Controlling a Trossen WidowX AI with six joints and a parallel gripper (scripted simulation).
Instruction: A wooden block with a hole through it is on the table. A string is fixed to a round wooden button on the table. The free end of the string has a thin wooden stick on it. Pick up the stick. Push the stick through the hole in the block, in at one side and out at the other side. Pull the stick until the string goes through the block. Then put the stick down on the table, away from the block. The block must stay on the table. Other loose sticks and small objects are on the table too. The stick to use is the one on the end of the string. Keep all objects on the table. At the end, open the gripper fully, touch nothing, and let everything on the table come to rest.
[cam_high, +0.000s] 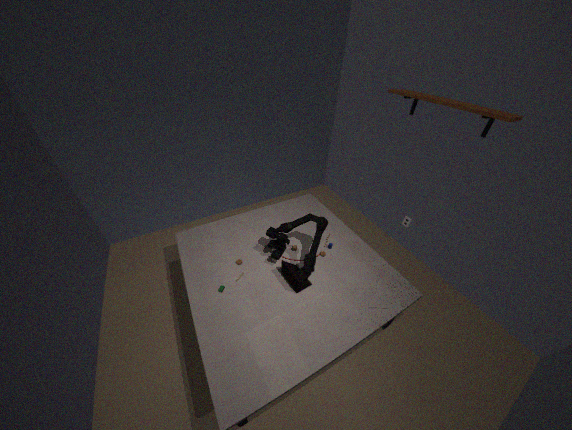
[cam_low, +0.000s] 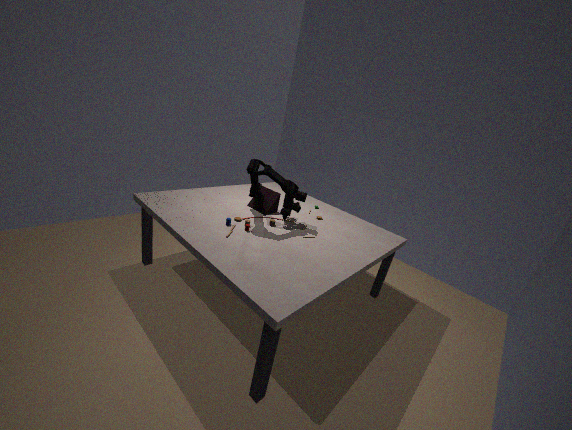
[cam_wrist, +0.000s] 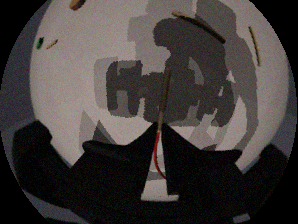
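Right now my gripper tip is 12 cm to the left of the wooden block, 1 cm below it and 1 cm past it. The rest, counted from my gripper tip: button 26 cm to the right, 17 cm behind; thin wooden stick 1 cm to the left, 1 cm ahead; orange disc 26 cm to the left, 12 cm ahead.
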